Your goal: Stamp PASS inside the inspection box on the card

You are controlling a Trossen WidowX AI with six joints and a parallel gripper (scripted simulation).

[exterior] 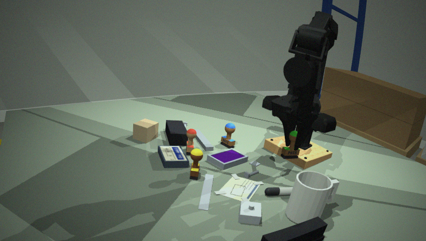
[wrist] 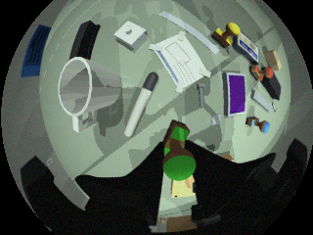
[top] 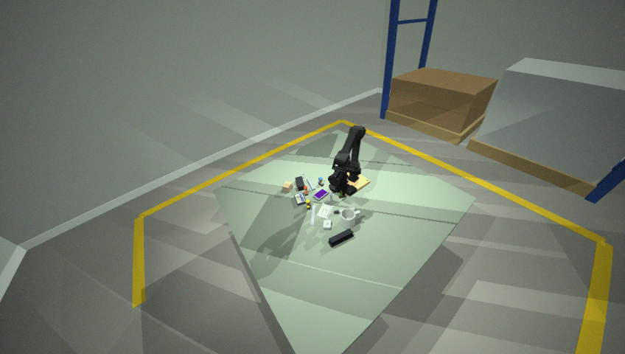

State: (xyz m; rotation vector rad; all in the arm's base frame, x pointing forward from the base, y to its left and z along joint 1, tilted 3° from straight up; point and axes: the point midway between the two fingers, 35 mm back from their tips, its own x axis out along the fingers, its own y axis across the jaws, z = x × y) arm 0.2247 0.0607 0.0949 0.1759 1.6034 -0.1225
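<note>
Right now the purple ink pad is 20 mm ahead of my gripper tip, 160 mm to the right of it and 90 mm below it. Round my gripper tip: pass stamp: right at my gripper tip; marker: 50 mm ahead, 30 mm to the left, 80 mm below; card: 110 mm ahead, 50 mm to the right, 90 mm below.
</note>
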